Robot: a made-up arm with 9 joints.
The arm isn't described. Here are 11 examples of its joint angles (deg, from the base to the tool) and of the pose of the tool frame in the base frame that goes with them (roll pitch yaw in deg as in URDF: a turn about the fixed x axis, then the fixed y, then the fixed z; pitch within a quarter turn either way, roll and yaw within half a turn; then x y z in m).
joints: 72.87 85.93 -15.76 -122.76 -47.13 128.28 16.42 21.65 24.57
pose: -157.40 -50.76 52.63 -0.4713 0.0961 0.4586
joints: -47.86 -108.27 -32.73 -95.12 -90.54 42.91 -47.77 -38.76 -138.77
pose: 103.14 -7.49 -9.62 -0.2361 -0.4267 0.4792
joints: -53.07 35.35 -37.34 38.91 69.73 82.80 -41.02 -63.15 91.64
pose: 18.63 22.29 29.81 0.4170 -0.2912 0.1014
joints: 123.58 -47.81 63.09 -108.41 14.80 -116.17 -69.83 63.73 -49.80
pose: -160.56 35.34 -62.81 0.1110 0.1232 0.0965
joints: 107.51 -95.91 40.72 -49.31 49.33 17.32 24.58 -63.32 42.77
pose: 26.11 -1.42 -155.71 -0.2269 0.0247 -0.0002
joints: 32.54 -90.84 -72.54 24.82 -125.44 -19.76 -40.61 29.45 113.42
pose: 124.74 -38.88 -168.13 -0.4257 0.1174 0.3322
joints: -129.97 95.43 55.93 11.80 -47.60 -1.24 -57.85 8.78 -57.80
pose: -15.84 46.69 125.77 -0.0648 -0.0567 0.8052
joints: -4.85 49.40 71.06 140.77 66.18 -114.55 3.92 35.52 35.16
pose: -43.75 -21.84 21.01 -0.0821 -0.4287 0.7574
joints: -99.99 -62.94 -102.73 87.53 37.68 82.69 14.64 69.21 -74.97
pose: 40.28 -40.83 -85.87 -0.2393 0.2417 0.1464
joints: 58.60 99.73 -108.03 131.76 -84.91 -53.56 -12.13 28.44 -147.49
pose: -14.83 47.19 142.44 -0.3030 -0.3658 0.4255
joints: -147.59 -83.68 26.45 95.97 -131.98 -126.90 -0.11 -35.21 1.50
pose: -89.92 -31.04 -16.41 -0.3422 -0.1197 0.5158
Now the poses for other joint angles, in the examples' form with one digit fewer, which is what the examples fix.
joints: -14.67 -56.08 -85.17 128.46 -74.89 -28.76 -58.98 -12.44 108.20
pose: 136.1 -29.3 102.2 -0.091 0.430 0.120
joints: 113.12 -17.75 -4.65 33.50 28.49 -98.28 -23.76 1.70 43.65
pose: -15.5 -37.7 -166.4 -0.088 0.286 0.512
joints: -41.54 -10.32 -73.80 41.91 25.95 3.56 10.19 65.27 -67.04
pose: -90.6 -56.3 56.7 -0.322 -0.170 -0.059
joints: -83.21 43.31 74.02 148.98 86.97 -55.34 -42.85 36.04 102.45
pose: -2.9 40.2 -52.1 0.188 -0.549 0.355
